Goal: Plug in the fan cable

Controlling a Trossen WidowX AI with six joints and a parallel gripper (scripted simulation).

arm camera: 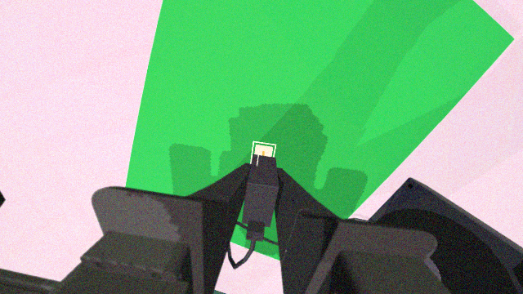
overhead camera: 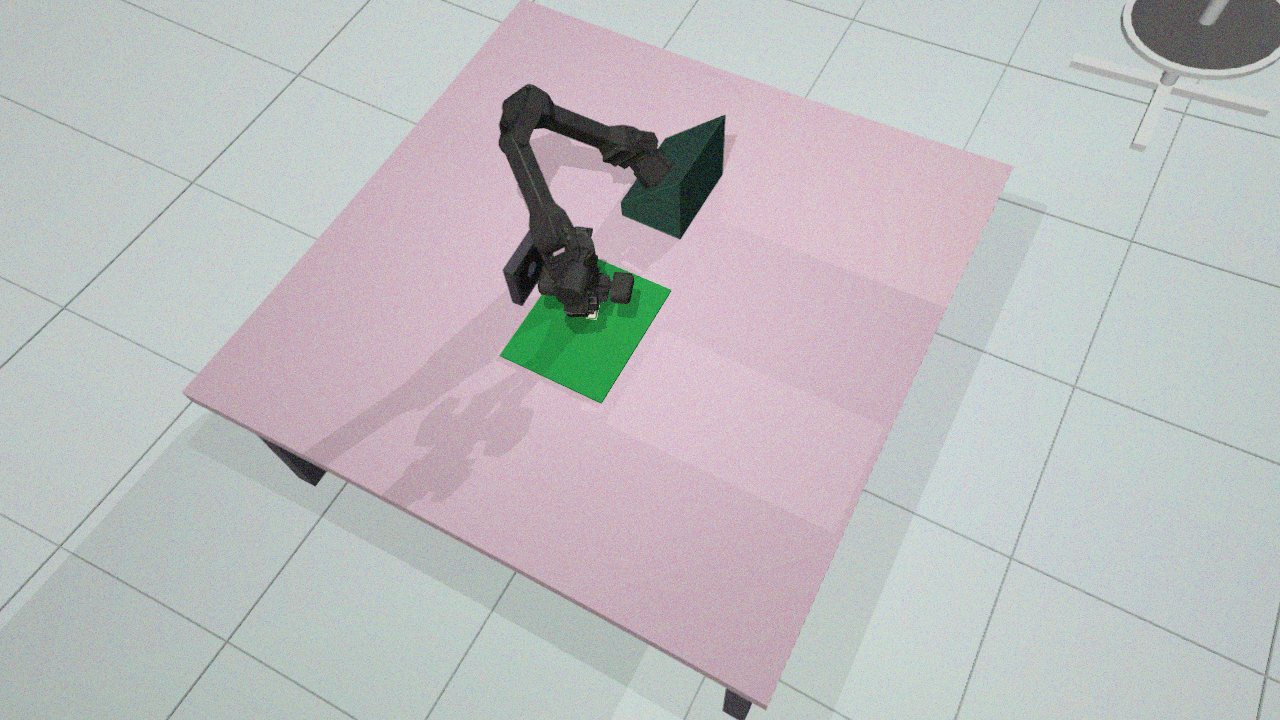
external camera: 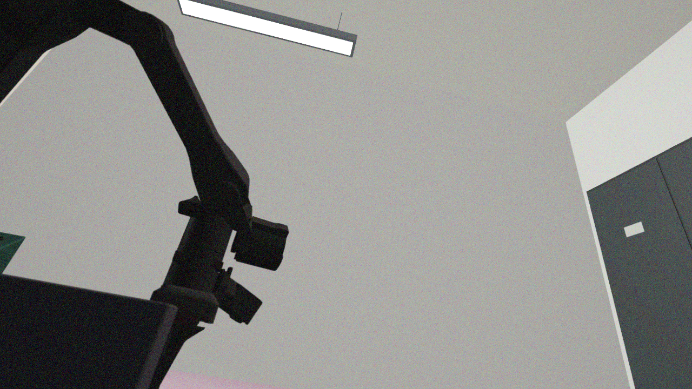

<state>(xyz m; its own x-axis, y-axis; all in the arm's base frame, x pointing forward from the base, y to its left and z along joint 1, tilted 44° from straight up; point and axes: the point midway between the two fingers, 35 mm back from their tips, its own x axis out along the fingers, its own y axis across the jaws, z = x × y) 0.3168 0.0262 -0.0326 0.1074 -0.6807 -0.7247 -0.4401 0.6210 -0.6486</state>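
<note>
My gripper tip is now 1 cm past the black fan plug and 1 cm below it. The rest, counted from my gripper tip: black fan (16 cm to the right, 2 cm above); green board (2 cm ahead, 5 cm below).
</note>
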